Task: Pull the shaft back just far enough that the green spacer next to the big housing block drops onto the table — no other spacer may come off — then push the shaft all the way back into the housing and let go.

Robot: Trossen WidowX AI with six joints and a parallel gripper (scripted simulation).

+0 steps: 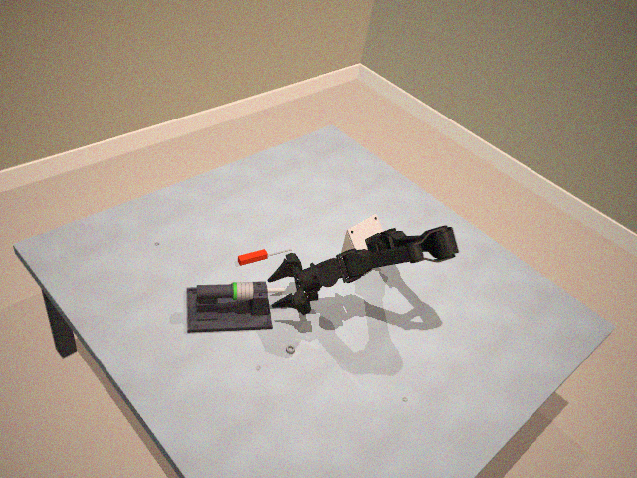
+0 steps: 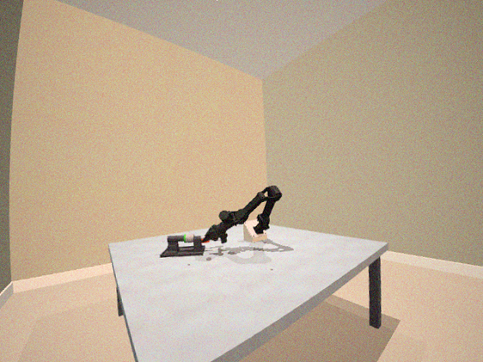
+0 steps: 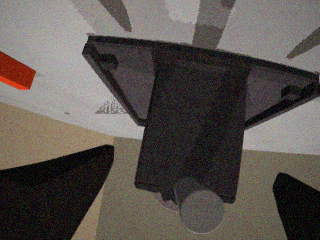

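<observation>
My gripper tip is 5 cm short of the thin grey shaft, 3 cm to the left of it and 1 cm below it. The rest, counted from my gripper tip: green spacer: 8 cm ahead, 5 cm to the right, 1 cm above.
</observation>
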